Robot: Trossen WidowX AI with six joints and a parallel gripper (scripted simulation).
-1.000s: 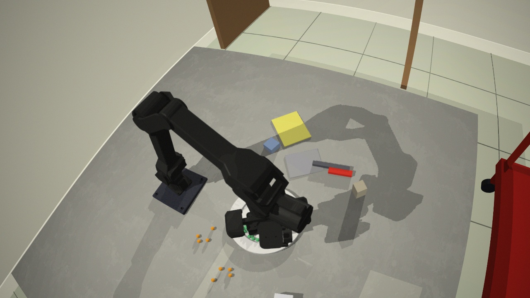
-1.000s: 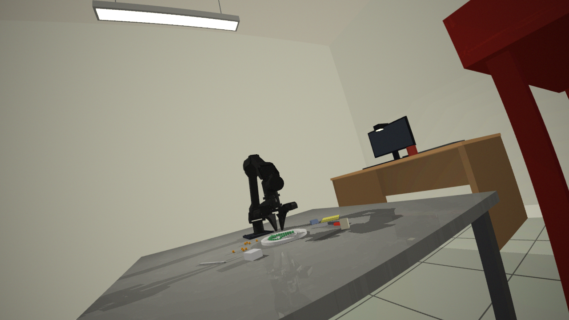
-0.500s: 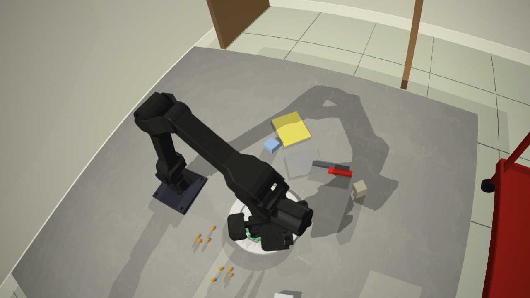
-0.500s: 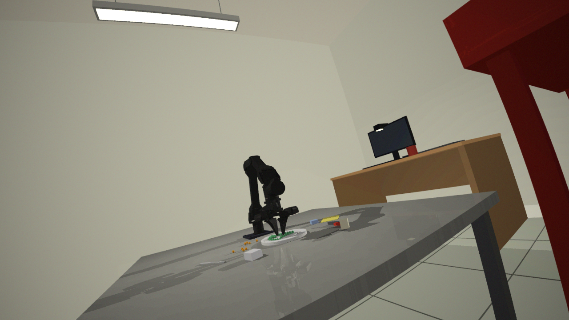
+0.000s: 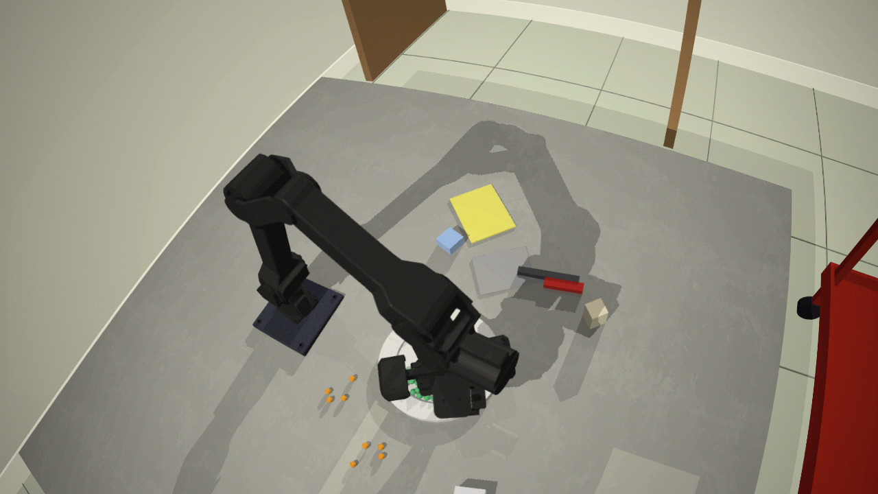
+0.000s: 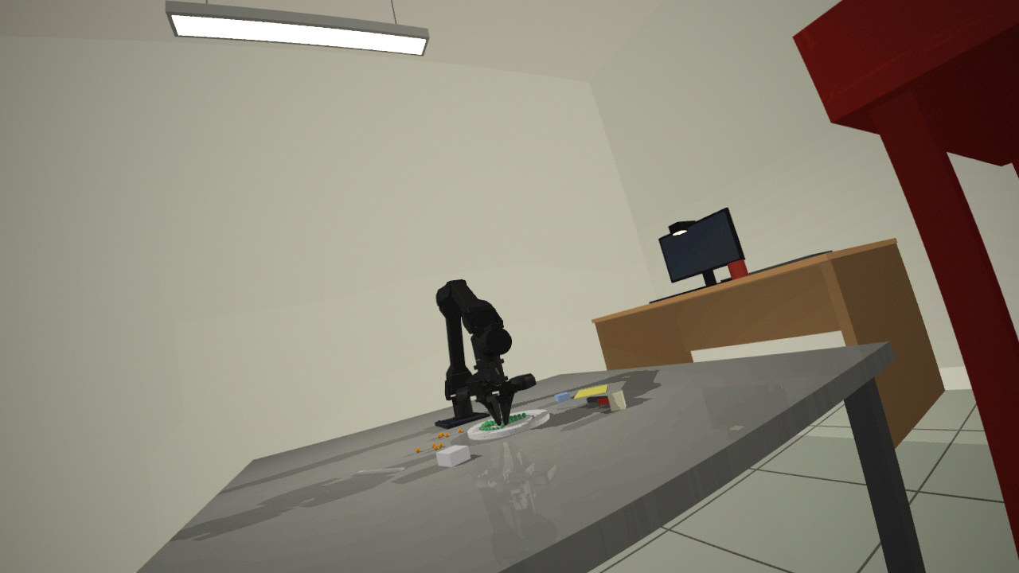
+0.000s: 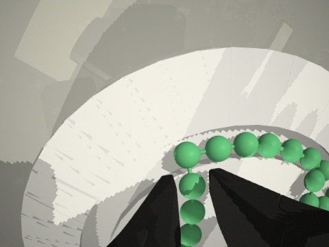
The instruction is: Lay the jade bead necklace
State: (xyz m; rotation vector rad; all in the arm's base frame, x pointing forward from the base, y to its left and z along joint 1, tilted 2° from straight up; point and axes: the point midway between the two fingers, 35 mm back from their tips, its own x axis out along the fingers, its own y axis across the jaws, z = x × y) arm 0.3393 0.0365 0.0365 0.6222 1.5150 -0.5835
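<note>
Now: gripper tip 50 mm past the inner disc, 20 mm to the right of it and 10 mm above it. Also, from my gripper tip: grey sheet 70 mm behind, 230 mm to the left, 20 mm below; then red bar 30 mm ahead, 260 mm to the left, 10 mm below; then bead board 50 mm behind, 20 mm to the left, 10 mm below.
</note>
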